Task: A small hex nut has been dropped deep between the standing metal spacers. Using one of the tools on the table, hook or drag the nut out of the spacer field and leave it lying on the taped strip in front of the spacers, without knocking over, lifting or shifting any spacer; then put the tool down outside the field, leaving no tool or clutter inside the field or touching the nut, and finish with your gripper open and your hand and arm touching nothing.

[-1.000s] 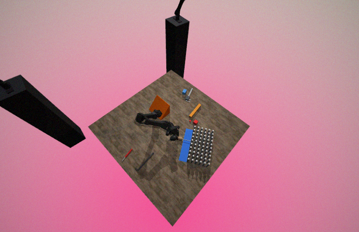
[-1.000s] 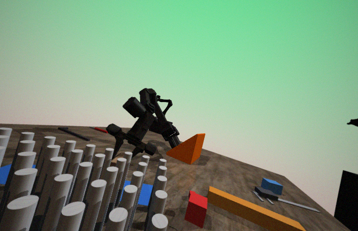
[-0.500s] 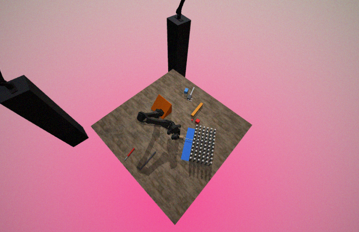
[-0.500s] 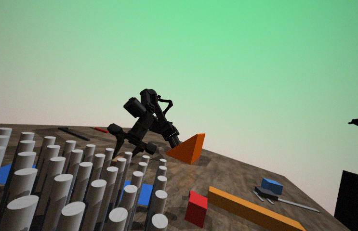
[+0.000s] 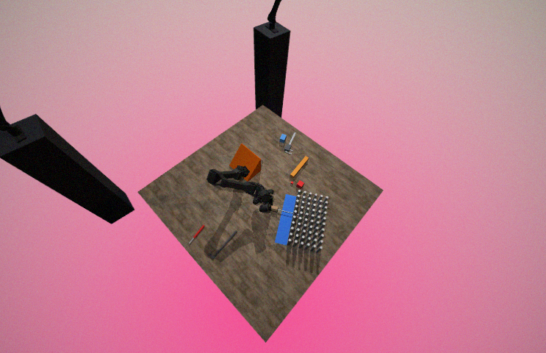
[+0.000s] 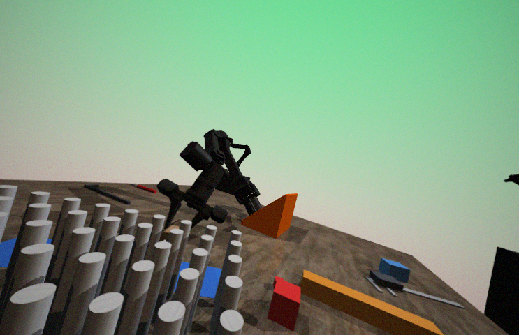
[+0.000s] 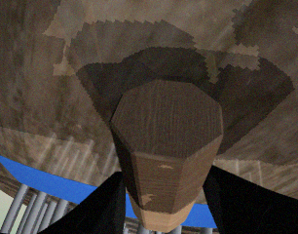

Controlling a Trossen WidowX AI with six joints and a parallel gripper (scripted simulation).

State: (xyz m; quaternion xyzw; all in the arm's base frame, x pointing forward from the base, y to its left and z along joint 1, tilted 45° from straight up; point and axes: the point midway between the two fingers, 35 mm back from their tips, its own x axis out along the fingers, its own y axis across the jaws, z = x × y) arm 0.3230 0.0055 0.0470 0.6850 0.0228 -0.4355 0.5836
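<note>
My gripper tip is now 120 mm short of the blue taped strip, 40 mm to the right of it and 20 mm above it. The rest, counted from my gripper tip: red cube (290 mm to the left, 10 mm behind); then red screwdriver (520 mm to the right, 160 mm behind, 10 mm below); then orange bar (400 mm to the left, 130 mm behind).
</note>
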